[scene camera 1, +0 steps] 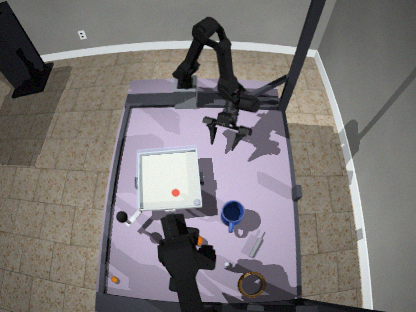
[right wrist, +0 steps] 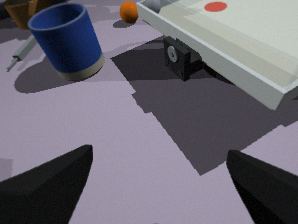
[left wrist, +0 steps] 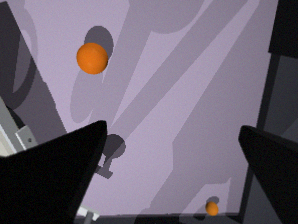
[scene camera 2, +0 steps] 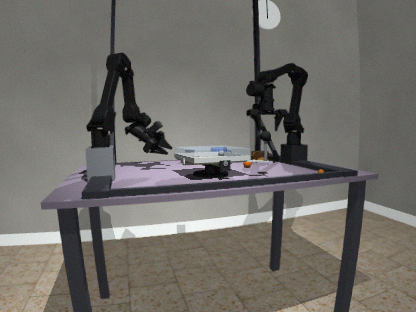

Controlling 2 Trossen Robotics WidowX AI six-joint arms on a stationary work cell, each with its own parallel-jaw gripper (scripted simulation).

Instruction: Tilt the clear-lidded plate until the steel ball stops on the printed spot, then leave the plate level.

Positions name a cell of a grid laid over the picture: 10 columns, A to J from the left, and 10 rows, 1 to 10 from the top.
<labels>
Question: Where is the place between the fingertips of my left gripper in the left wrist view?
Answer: F6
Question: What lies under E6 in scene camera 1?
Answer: A clear-lidded plate.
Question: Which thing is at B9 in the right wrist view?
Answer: My right gripper.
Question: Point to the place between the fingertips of my right gripper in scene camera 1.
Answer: At F5
</labels>
